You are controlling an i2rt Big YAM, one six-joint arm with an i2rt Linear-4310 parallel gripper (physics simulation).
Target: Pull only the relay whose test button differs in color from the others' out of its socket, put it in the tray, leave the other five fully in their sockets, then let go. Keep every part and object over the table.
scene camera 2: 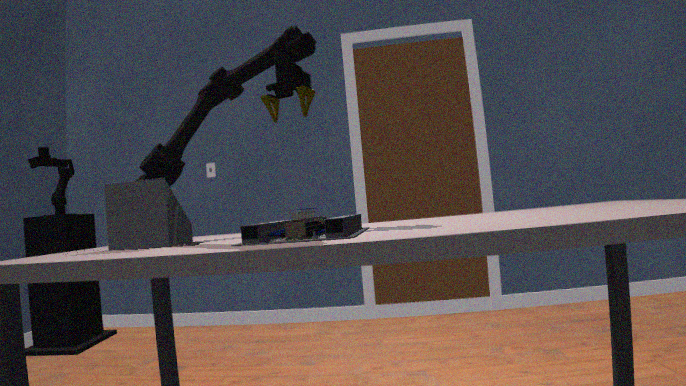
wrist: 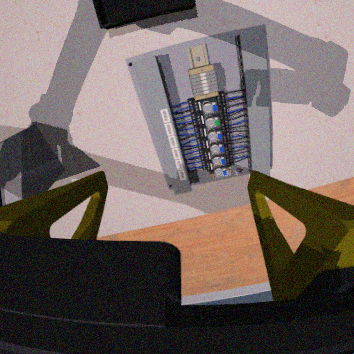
Note:
In view: the gripper [scene camera 2: 289,119].
The gripper is seen too in the wrist view [wrist: 177,178].

